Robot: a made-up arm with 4 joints.
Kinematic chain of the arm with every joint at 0, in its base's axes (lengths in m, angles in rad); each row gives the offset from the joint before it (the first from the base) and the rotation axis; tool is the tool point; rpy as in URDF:
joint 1: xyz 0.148 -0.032 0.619 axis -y
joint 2: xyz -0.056 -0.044 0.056 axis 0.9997 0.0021 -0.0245
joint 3: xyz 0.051 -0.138 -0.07 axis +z
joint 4: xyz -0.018 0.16 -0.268 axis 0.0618 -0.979 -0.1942
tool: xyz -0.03 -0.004 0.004 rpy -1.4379 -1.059 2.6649
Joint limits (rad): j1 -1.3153..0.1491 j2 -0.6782..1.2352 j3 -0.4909..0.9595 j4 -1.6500..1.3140
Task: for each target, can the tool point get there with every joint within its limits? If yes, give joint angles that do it. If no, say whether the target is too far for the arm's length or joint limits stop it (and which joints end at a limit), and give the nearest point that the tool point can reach.
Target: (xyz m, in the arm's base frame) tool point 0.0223 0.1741 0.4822
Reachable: yes | joints -0.3277 0.8082 0.1569 0.0944
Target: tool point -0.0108 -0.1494 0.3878
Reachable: yes | joints -0.1144 -0.0752 0.8338 -1.3458
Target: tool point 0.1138 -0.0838 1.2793
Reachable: no: too far | nearest point -0.0235 -0.3377 0.7272 | short by 0.623 m
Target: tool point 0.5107 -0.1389 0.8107
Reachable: no: joint limits stop it (at a limit: joint 1, joint 2, joint 3, joint 4) | nearest point 0.2348 -0.2662 0.4433 | short by 0.477 m
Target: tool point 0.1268 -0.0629 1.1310
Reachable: no: joint limits stop it (at a limit: joint 1, joint 2, joint 3) | nearest point 0.0019 0.1945 0.7287 | short by 0.494 m
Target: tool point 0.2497 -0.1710 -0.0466
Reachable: no: too far | nearest point 0.1949 -0.1237 0.3120 | short by 0.366 m
